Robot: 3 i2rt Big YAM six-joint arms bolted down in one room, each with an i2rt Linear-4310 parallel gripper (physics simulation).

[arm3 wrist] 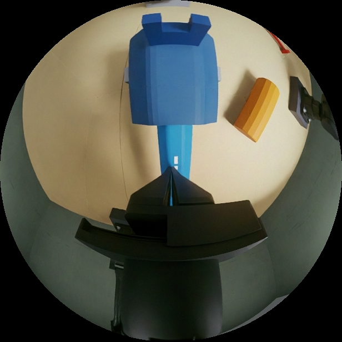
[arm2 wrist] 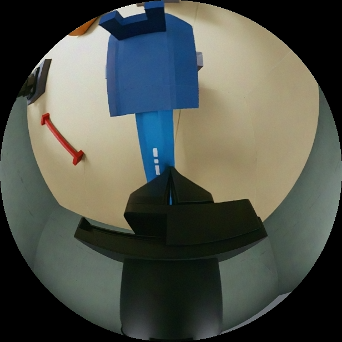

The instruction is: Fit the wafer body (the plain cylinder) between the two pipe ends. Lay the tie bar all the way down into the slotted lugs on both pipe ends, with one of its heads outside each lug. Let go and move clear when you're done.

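In the arm2 wrist view a blue pipe end (arm2 wrist: 152,72) carries a slotted lug (arm2 wrist: 137,29) at its far end; its light-blue stem runs between the arm2 gripper's fingertips (arm2 wrist: 170,169), shut on it. In the arm3 wrist view the other blue pipe end (arm3 wrist: 173,82), with its slotted lug (arm3 wrist: 176,36), is held likewise by its light-blue stem in the arm3 gripper (arm3 wrist: 171,169). The orange wafer body (arm3 wrist: 257,110) (arm2 wrist: 82,28) lies on its side, apart from the pipe ends. The red tie bar (arm2 wrist: 62,139) (arm3 wrist: 279,42) lies apart, one head at each end. Arm1's gripper does not show.
A dark plate with black arm parts (arm2 wrist: 40,82) (arm3 wrist: 298,102) stands near the table's edge, beyond the tie bar and wafer body. Small grey parts (arm2 wrist: 200,60) (arm3 wrist: 126,74) stick out beside the pipe ends. A grey piece (arm3 wrist: 167,4) shows at the far edge.
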